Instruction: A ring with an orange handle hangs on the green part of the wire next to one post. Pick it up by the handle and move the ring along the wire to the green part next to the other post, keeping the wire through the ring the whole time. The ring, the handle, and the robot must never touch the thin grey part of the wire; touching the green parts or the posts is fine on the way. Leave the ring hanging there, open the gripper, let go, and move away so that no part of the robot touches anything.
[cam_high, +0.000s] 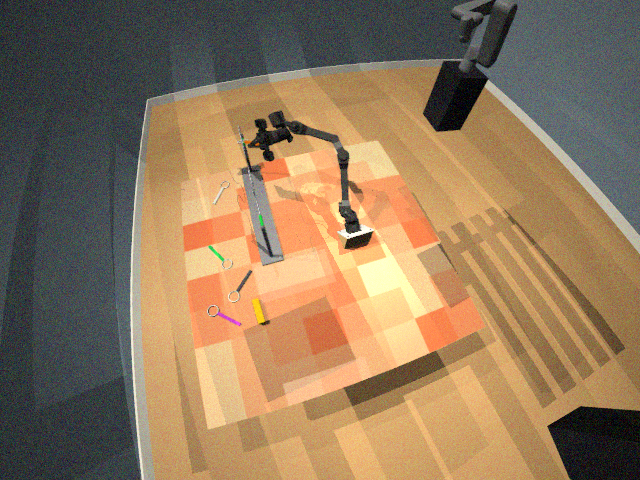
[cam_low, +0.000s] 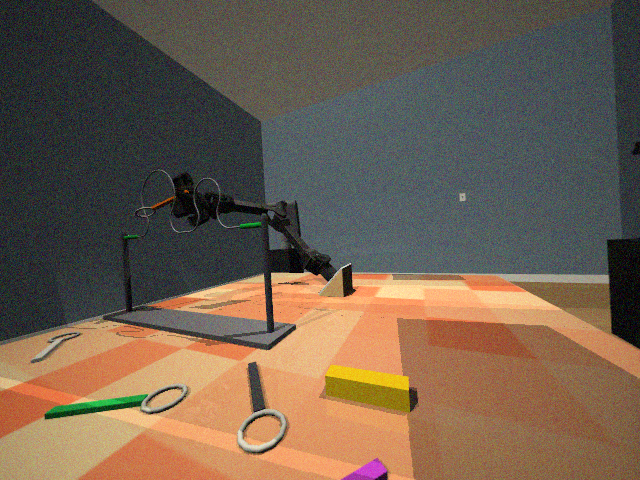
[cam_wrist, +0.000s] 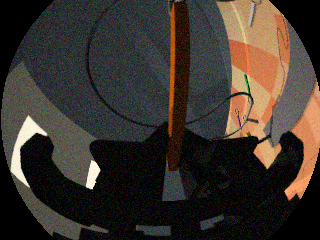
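The ring with orange handle lies 10 mm ahead of my gripper tip, 80 mm to the right of it and 40 mm below it. From my gripper tip the other things lie so: yellow block (100 mm ahead, 600 mm to the left, 380 mm below).
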